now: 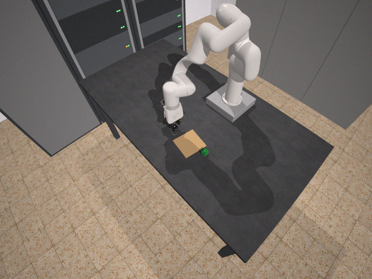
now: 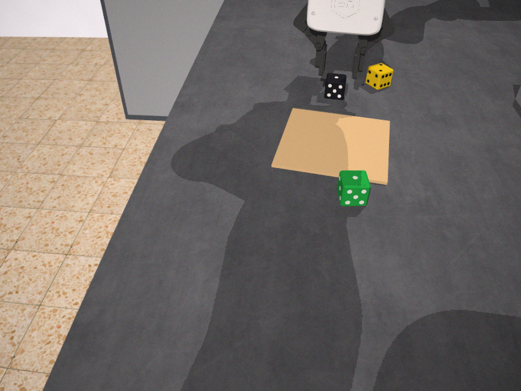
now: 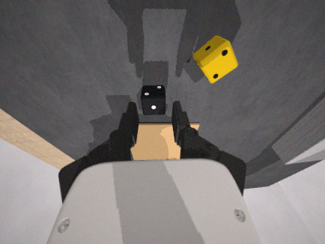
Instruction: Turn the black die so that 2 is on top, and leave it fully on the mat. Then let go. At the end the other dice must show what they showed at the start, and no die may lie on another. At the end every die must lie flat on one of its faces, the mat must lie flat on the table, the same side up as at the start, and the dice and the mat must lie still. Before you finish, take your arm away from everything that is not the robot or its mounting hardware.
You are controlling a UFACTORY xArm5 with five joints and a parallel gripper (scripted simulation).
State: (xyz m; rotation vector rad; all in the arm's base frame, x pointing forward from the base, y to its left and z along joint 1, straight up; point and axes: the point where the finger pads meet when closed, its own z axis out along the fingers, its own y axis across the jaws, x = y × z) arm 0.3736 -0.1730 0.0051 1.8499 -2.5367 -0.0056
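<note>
Right now the black die is 40 mm below my hand. Round my hand: yellow die: 80 mm behind, 30 mm to the right, 40 mm below; then green die: 40 mm ahead, 240 mm to the left, 40 mm below; then tan mat: 30 mm ahead, 130 mm to the left, 50 mm below.
</note>
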